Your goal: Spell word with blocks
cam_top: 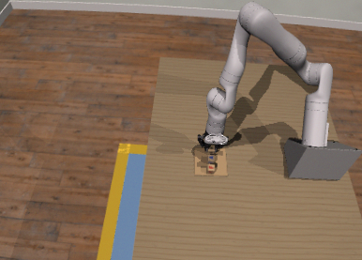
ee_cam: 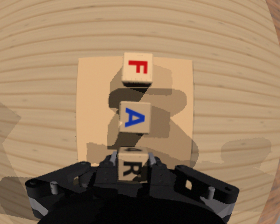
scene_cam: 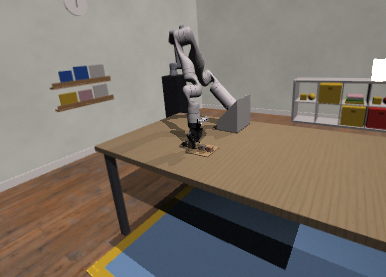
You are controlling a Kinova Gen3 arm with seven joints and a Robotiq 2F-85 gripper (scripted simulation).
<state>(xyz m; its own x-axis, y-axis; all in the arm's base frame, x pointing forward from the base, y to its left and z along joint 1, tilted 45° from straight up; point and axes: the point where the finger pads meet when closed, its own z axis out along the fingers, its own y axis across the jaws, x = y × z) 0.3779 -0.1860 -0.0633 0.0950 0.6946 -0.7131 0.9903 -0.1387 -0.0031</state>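
Right now my hand is 1 cm above the R block. Round my hand: tan mat 5 cm to the left, 3 cm below.
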